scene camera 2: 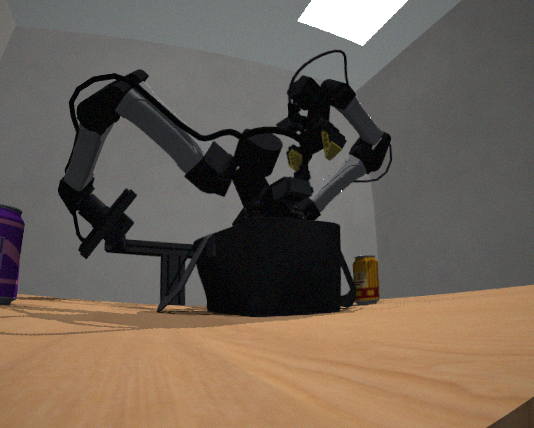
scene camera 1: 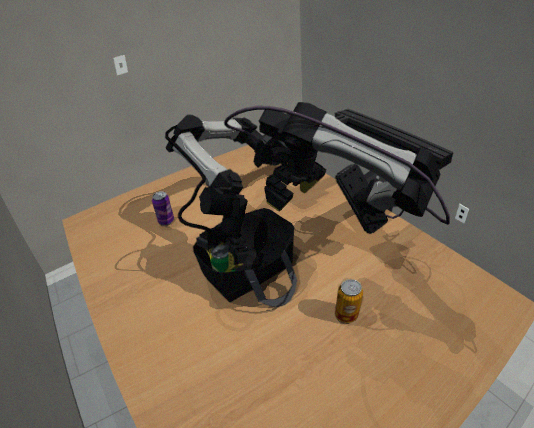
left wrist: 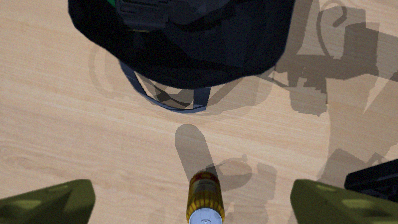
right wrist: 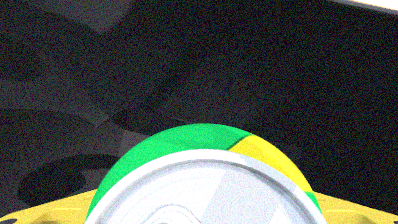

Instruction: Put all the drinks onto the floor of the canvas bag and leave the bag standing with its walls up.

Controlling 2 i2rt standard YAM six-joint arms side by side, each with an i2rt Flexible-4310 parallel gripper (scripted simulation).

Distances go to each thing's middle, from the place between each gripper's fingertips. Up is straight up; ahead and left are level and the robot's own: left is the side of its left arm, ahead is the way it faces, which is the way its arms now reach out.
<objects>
The orange can point(scene camera 2: 365, 268) lies 17 cm behind my right hand, 33 cm to the left of it and 3 cm below it.
Now: left hand point(scene camera 1: 290, 200) 40 mm past the orange can, 180 mm to the right of it and 260 mm above it.
</objects>
